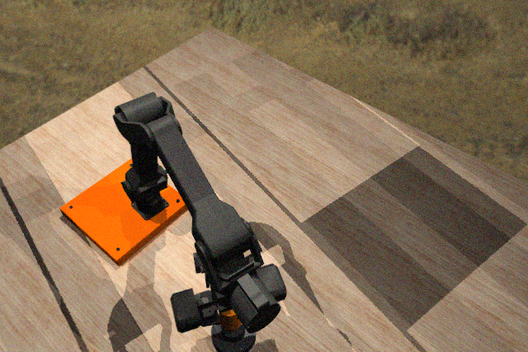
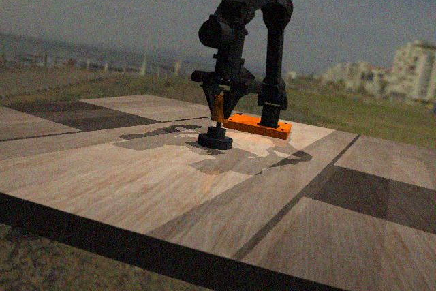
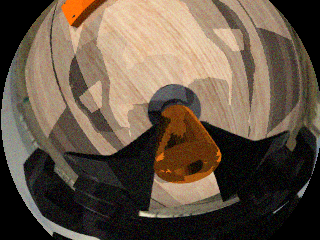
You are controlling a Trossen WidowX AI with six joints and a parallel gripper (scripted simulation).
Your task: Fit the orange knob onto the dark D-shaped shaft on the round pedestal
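Right now my gripper tip is 40 mm above the dark round pedestal. From my gripper tip the other things lie so: orange knob: 20 mm above.
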